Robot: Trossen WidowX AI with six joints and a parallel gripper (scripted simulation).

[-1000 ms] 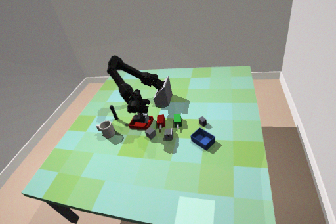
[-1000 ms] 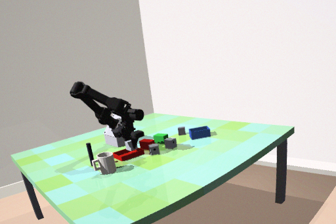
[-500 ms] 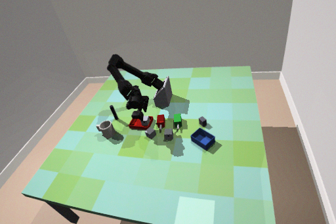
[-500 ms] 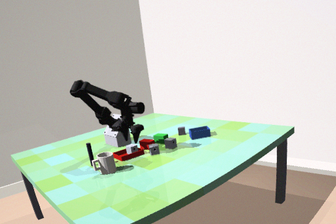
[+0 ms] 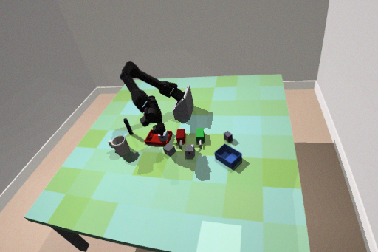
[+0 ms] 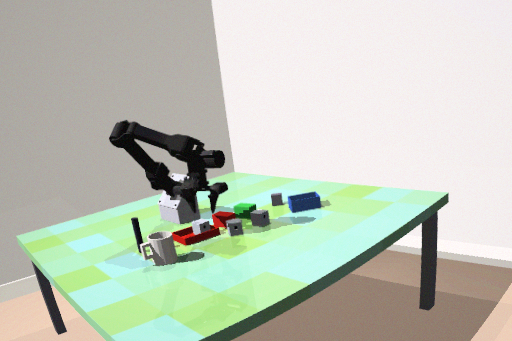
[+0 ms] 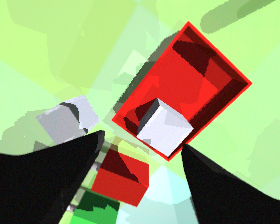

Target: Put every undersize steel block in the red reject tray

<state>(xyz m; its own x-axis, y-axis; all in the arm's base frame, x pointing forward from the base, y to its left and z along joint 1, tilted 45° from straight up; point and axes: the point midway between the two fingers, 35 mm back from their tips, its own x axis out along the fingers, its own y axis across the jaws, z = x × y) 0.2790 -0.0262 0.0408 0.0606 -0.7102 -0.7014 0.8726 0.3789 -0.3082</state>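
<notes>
The steel block is 70 mm ahead of my gripper tip, 180 mm to the left of it and 60 mm below it. Also, from my gripper tip: black stick: 40 mm behind, 250 mm to the right, 20 mm below; then green GO gauge: 20 mm behind, 210 mm to the left, 60 mm below; then red reject tray: 20 mm behind, 40 mm to the right, 70 mm below.
</notes>
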